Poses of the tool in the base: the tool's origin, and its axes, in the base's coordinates. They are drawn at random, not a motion.
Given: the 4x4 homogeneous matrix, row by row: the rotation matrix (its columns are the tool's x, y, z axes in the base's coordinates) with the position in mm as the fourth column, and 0 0 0 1 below. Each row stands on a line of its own.
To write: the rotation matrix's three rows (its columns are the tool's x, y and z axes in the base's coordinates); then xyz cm. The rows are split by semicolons. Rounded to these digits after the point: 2 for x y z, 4 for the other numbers.
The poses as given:
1:
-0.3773, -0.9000, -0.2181, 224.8
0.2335, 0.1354, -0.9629, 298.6
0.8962, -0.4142, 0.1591, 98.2
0, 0, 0, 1
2:
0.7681, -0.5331, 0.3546, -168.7
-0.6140, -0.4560, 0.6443, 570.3
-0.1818, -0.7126, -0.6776, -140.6
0, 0, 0, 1
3:
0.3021, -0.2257, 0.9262, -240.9
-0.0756, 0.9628, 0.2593, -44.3
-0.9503, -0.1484, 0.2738, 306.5
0, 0, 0, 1
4:
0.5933, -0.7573, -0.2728, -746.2
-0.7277, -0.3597, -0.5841, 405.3
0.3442, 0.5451, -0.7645, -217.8
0, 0, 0, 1
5:
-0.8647, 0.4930, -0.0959, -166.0
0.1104, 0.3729, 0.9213, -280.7
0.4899, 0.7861, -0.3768, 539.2
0, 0, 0, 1
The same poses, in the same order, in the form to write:
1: -0.3773, -0.9000, -0.2181; 0.2335, 0.1354, -0.9629; 0.8962, -0.4142, 0.1591; 22.48, 29.86, 9.82
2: 0.7681, -0.5331, 0.3546; -0.6140, -0.4560, 0.6443; -0.1818, -0.7126, -0.6776; -16.87, 57.03, -14.06
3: 0.3021, -0.2257, 0.9262; -0.0756, 0.9628, 0.2593; -0.9503, -0.1484, 0.2738; -24.09, -4.43, 30.65
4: 0.5933, -0.7573, -0.2728; -0.7277, -0.3597, -0.5841; 0.3442, 0.5451, -0.7645; -74.62, 40.53, -21.78
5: -0.8647, 0.4930, -0.0959; 0.1104, 0.3729, 0.9213; 0.4899, 0.7861, -0.3768; -16.60, -28.07, 53.92
